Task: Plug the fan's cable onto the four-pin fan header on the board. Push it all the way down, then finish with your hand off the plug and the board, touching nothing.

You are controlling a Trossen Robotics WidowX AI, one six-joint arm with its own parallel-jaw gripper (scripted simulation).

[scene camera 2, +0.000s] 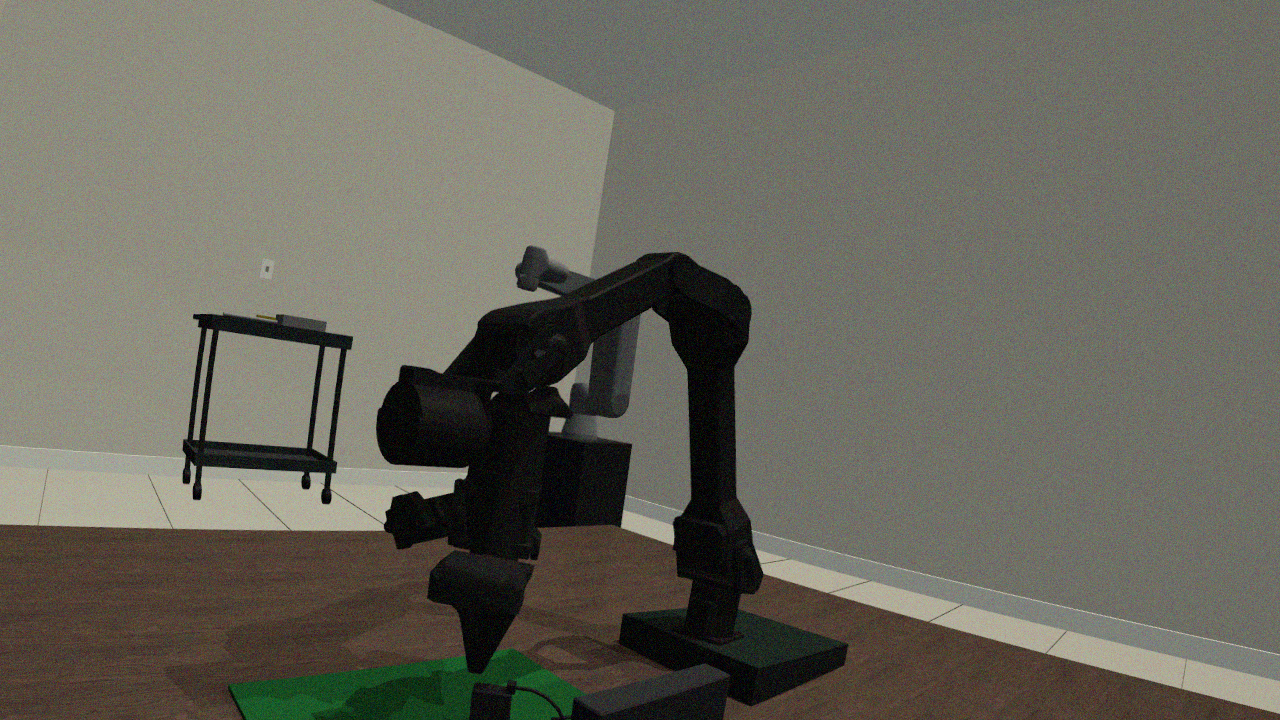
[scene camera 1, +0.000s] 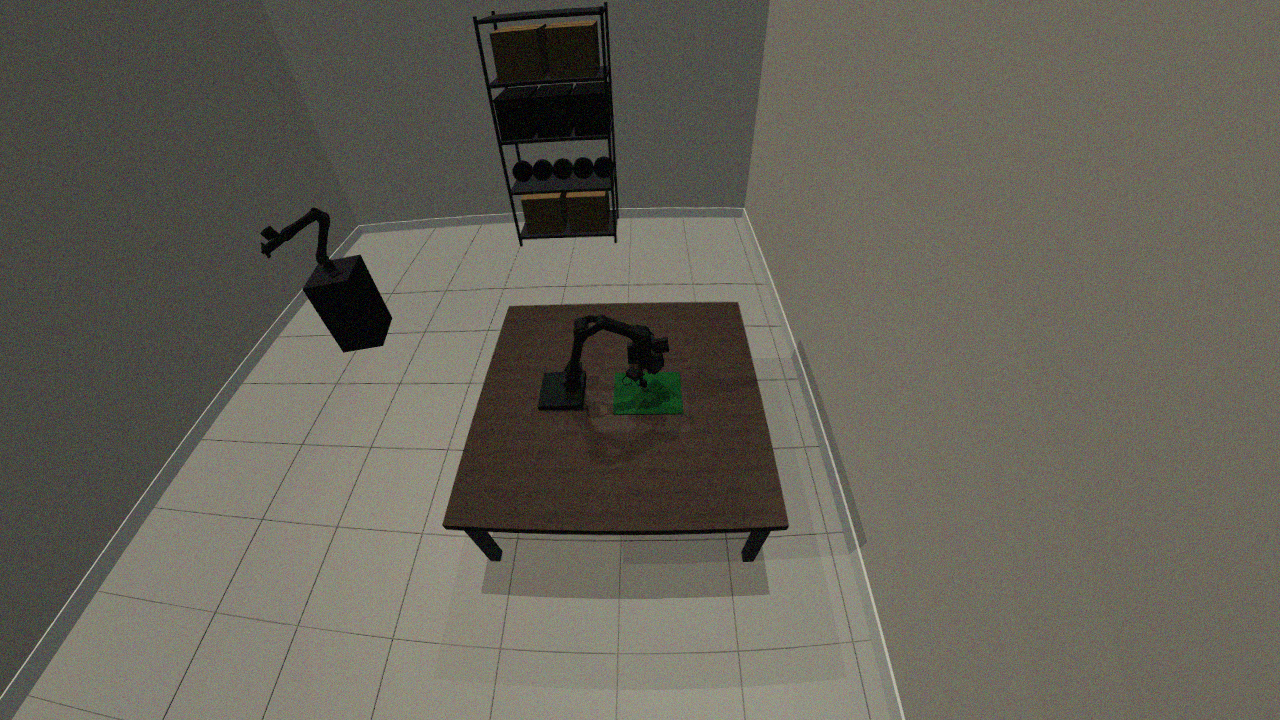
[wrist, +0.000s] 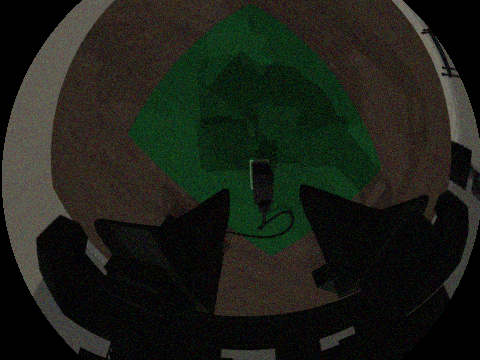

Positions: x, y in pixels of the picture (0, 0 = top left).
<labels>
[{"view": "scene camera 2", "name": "gripper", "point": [481, 659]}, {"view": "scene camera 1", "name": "green board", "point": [663, 396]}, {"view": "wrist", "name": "gripper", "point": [265, 192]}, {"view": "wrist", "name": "dark plug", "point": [262, 175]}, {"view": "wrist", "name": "green board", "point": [250, 89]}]
</labels>
